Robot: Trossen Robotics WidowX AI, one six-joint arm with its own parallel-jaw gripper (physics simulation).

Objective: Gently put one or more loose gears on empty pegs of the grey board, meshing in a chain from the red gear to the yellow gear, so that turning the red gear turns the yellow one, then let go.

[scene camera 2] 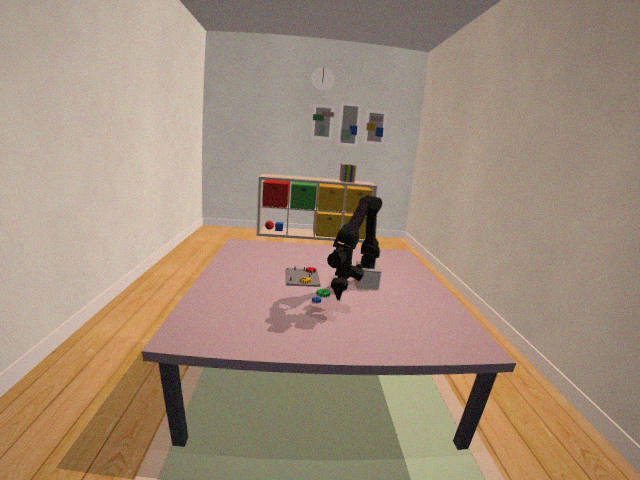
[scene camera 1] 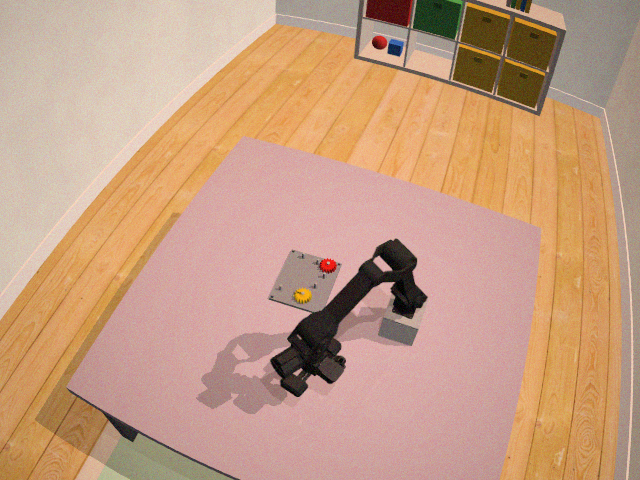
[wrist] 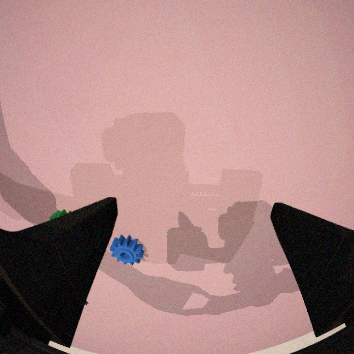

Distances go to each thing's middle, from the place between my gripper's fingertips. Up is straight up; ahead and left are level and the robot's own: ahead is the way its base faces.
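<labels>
Blue gear (wrist: 125, 249): my hand is 80 mm above it, 90 mm short of it and 90 mm to the left of it. Grey board (scene camera 1: 297, 273): 80 mm below my hand, 160 mm ahead of it, 350 mm to the right of it.
</labels>
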